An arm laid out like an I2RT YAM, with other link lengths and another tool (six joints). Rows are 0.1 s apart.
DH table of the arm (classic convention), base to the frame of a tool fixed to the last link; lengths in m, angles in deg. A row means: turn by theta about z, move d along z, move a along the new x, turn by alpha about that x. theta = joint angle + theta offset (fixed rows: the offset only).
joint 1: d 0.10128; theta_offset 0; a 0.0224; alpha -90
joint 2: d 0; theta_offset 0; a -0.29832; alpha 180
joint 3: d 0; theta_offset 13.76; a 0.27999; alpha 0
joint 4: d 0.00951; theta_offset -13.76; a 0.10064; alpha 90
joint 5: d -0.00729; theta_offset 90; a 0; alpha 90
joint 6: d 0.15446; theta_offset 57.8; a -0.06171; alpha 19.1
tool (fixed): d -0.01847; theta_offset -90; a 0; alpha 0
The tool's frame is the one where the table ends.
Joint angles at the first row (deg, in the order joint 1, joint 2, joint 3, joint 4, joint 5, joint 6):
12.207 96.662 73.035 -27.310 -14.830 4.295
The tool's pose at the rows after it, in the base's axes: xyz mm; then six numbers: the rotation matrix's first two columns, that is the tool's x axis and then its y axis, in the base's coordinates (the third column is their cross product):
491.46 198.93 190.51 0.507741 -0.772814 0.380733 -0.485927 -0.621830 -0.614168
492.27 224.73 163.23 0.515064 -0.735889 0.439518 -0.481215 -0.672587 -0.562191
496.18 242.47 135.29 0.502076 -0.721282 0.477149 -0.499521 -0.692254 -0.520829
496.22 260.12 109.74 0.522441 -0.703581 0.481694 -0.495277 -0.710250 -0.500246
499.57 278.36 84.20 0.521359 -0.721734 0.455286 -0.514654 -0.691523 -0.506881
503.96 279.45 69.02 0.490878 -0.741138 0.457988 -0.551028 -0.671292 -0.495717
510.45 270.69 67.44 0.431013 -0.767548 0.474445 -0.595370 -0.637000 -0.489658
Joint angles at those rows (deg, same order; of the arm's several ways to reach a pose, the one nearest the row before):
16.207 99.177 73.037 -26.677 -12.513 3.989
20.163 102.368 73.036 -24.950 -7.027 4.229
23.071 105.908 73.034 -22.785 -2.306 6.000
25.015 109.362 73.034 -20.577 -1.322 6.459
26.829 113.361 73.035 -16.907 -1.301 9.562
27.463 115.350 73.036 -15.596 0.710 12.228
27.442 115.525 73.056 -15.573 3.858 15.245

